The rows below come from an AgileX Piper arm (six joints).
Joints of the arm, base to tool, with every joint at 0 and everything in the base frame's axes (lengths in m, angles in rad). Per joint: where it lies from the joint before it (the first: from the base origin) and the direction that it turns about. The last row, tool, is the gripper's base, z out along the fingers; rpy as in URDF.
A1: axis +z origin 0 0 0.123
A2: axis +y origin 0 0 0
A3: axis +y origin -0.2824 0 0.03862
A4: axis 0.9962 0 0.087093 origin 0.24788 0 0.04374
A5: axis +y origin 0 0 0
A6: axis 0.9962 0 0.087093 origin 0.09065 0 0.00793
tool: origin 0 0 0 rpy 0 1.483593 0
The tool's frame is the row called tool.
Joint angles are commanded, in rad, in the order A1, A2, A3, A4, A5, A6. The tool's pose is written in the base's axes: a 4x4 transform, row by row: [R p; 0 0 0 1], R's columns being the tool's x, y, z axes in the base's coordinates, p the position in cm. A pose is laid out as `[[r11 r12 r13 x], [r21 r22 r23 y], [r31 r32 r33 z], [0 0 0 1]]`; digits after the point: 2 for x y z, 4 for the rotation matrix.
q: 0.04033, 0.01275, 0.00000, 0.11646, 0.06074, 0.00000
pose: [[0.0085 -0.0487 0.9988 5.74], [0.1164 0.9921 0.0474 0.30], [-0.9932 0.1159 0.0141 20.71], [0 0 0 1]]
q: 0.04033, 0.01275, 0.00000, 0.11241, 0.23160, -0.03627
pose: [[-0.1594 -0.0542 0.9857 5.63], [0.0667 0.9956 0.0655 0.46], [-0.9850 0.0762 -0.1551 19.17], [0 0 0 1]]
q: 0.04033, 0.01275, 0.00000, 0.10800, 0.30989, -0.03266
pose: [[-0.2359 -0.0558 0.9702 5.48], [0.0607 0.9956 0.0720 0.52], [-0.9699 0.0759 -0.2315 18.47], [0 0 0 1]]
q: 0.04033, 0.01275, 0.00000, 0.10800, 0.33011, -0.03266
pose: [[-0.2555 -0.0565 0.9652 5.44], [0.0592 0.9955 0.0739 0.54], [-0.9650 0.0760 -0.2510 18.30], [0 0 0 1]]
